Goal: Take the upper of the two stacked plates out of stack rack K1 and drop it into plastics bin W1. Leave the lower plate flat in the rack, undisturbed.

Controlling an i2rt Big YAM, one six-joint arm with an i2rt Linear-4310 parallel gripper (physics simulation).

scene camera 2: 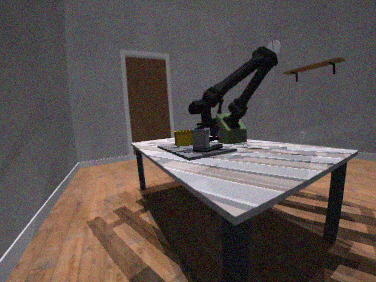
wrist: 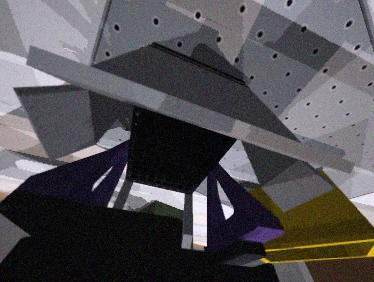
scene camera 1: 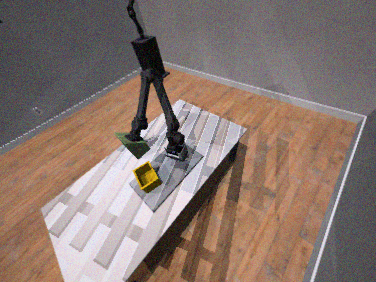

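Pixels of known places: gripper, fingertip midpoint: [wrist: 173, 153] [scene camera 1: 175, 150]; arm's base, origin of the base link: [scene camera 2: 231, 123] [scene camera 1: 133, 138].
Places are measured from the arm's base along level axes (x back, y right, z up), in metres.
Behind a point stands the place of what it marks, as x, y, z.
The dark upper plate [wrist: 180, 150] {-0.342, -0.133, -0.066} is held between my purple fingers in the wrist view. My gripper [wrist: 173, 153] {-0.322, -0.131, -0.078} [scene camera 1: 175, 144] {-0.322, -0.131, -0.078} [scene camera 2: 214, 131] is shut on it, over the grey stack rack K1 [wrist: 190, 111] [scene camera 1: 176, 154] [scene camera 2: 201, 140] {-0.394, -0.168, -0.070}. The plate's near part shows past the rack's long front wall in the wrist view; its far edge is hidden behind that wall. The lower plate cannot be made out. The yellow plastics bin W1 [scene camera 1: 151, 186] {-0.378, 0.183, -0.080} [scene camera 2: 183, 138] {-0.353, 0.108, -0.081} [wrist: 325, 210] {-0.366, 0.112, -0.071} stands beside the rack, upright, its top open.
Rack and bin stand on a grey perforated board [scene camera 1: 172, 182] {-0.455, 0.070, -0.132} [scene camera 2: 177, 153] {-0.496, -0.076, -0.136} [wrist: 310, 75] {-0.455, -0.056, -0.131} on the striped table [scene camera 1: 60, 250] {-0.164, 0.779, -0.144} [scene camera 2: 240, 197] {-0.606, -0.623, -0.144}. A green sloped block [scene camera 1: 132, 145] {-0.072, 0.057, 0.022} [scene camera 2: 231, 133] {-0.046, -0.044, -0.071} stands under the arm's base, behind the board.
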